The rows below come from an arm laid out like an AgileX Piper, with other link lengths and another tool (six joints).
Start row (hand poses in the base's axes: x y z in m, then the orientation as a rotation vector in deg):
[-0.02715, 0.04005, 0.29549, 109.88, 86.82, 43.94]
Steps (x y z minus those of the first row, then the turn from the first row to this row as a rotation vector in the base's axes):
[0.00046, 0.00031, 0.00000, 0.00, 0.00, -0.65]
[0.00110, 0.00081, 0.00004, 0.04, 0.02, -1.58]
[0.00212, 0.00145, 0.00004, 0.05, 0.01, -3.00]
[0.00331, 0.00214, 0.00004, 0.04, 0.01, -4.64]
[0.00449, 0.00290, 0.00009, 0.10, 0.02, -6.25]
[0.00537, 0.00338, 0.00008, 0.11, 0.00, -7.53]
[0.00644, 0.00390, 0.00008, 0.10, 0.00, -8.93]
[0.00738, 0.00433, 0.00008, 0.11, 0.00, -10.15]
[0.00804, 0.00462, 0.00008, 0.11, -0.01, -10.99]
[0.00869, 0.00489, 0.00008, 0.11, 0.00, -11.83]
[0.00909, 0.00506, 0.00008, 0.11, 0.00, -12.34]
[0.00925, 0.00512, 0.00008, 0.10, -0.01, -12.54]
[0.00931, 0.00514, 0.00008, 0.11, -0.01, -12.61]
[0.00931, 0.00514, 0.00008, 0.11, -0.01, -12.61]
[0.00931, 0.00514, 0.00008, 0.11, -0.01, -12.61]
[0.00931, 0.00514, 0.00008, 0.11, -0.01, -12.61]
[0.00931, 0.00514, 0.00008, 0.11, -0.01, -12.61]
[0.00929, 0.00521, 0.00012, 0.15, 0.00, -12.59]
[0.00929, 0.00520, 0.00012, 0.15, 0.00, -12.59]
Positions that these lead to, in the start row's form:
[-0.02669, 0.04036, 0.29549, 110.28, 86.12, 43.66]
[-0.02605, 0.04086, 0.29553, 110.89, 85.14, 43.27]
[-0.02503, 0.04150, 0.29553, 111.74, 83.60, 42.66]
[-0.02384, 0.04219, 0.29553, 112.70, 81.83, 41.92]
[-0.02266, 0.04295, 0.29558, 113.67, 80.09, 41.24]
[-0.02178, 0.04343, 0.29557, 114.38, 78.68, 40.69]
[-0.02071, 0.04395, 0.29557, 115.14, 77.16, 40.05]
[-0.01977, 0.04438, 0.29557, 115.80, 75.82, 39.51]
[-0.01911, 0.04467, 0.29557, 116.24, 74.89, 39.14]
[-0.01846, 0.04494, 0.29557, 116.68, 73.98, 38.74]
[-0.01806, 0.04511, 0.29557, 116.94, 73.42, 38.51]
[-0.01790, 0.04517, 0.29557, 117.03, 73.19, 38.42]
[-0.01784, 0.04519, 0.29557, 117.08, 73.11, 38.40]
[-0.01784, 0.04519, 0.29557, 117.08, 73.11, 38.40]
[-0.01784, 0.04519, 0.29557, 117.08, 73.11, 38.40]
[-0.01784, 0.04519, 0.29557, 117.08, 73.11, 38.40]
[-0.01784, 0.04519, 0.29557, 117.08, 73.11, 38.40]
[-0.01786, 0.04526, 0.29561, 117.10, 73.13, 38.43]
[-0.01786, 0.04525, 0.29561, 117.10, 73.13, 38.43]

